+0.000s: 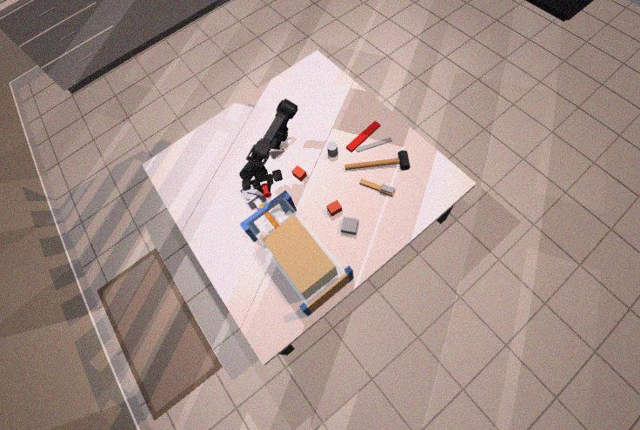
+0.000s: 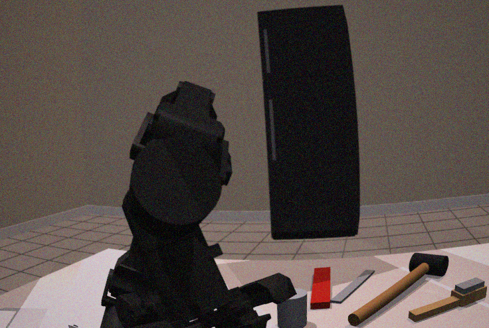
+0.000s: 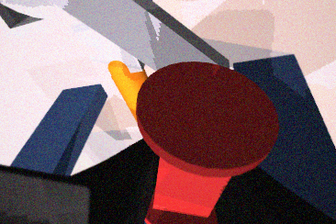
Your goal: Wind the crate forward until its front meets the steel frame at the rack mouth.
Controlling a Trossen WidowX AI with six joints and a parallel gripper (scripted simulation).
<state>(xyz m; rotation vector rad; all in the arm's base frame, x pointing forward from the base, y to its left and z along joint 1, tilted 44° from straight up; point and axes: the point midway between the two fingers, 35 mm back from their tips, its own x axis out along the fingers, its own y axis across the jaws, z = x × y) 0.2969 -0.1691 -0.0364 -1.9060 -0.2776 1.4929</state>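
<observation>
The winch handle lies 40 mm behind my gripper tip, 30 mm below it and 20 mm to the right of it. From my gripper tip the other things lie so: clear-panelled cubby: 320 mm ahead, 20 mm below, 10 mm to the right; grey hand winch: 100 mm below, 100 mm behind, 80 mm to the right; red knob: 10 mm behind.
</observation>
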